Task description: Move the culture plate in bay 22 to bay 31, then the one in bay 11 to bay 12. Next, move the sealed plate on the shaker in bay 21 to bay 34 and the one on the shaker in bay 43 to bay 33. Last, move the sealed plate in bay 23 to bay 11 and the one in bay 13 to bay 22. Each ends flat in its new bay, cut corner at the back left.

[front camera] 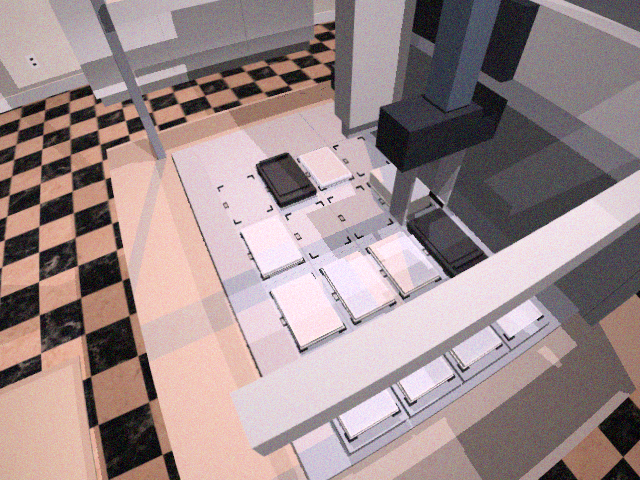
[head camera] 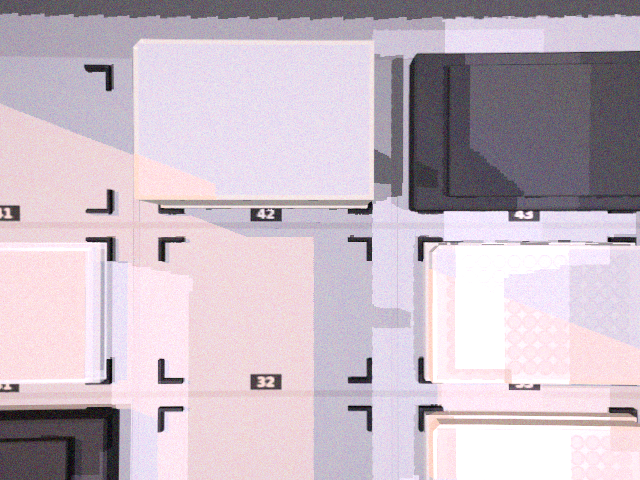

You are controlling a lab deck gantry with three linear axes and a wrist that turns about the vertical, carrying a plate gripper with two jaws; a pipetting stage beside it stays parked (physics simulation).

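Places are measured from the robot's base along level axes (x back, y right, z up), in metres.
Pixels of known places: gripper, fingertip midpoint: (front camera: 417, 209); robot's base at its link origin: (front camera: 219, 188).
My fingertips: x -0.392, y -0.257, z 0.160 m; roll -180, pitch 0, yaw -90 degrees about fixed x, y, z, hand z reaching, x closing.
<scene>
Ahead of a thing's pixels: the offset from my fingertips to its top centre.
My gripper (front camera: 422, 212) is open, with no plate between its jaws, above the back row near bays 42 and 43. The black shaker @(dx -0.004, dy -0.108, dz -0.129 m) (front camera: 447, 241) (head camera: 516, 134) in bay 43 and the black shaker @(dx +0.332, dy +0.106, dz -0.129 m) (front camera: 285, 179) (head camera: 31, 459) in bay 21 carry no plate. White plates lie flat: bay 33's plate @(dx +0.000, dy +0.000, dz -0.146 m) (front camera: 404, 260) (head camera: 542, 320), cut corner at back left; bay 23's plate @(dx +0.000, dy +0.107, dz -0.146 m) (front camera: 356, 284) (head camera: 516, 454); bay 13's plate @(dx +0.000, dy +0.214, dz -0.146 m) (front camera: 307, 310); bay 12's plate @(dx +0.164, dy +0.214, dz -0.144 m) (front camera: 271, 245); bay 31's plate @(dx +0.328, dy +0.000, dz -0.146 m) (front camera: 325, 166) (head camera: 41, 315); bay 34's plate @(dx -0.164, dy +0.000, dz -0.132 m) (front camera: 475, 348). Bays 11 and 22 hold no plate.
A tall pale box @(dx +0.164, dy -0.107, dz -0.118 m) (front camera: 382, 180) (head camera: 253, 118) stands in bay 42, left of the bay 43 shaker. The pale column (front camera: 369, 67) stands behind the deck. A long pale beam (front camera: 439, 320) crosses the front view. More white plates @(dx -0.164, dy +0.214, dz -0.132 m) (front camera: 369, 413) @(dx -0.164, dy +0.107, dz -0.132 m) (front camera: 426, 379) @(dx -0.164, dy -0.107, dz -0.138 m) (front camera: 519, 317) lie in column 4.
</scene>
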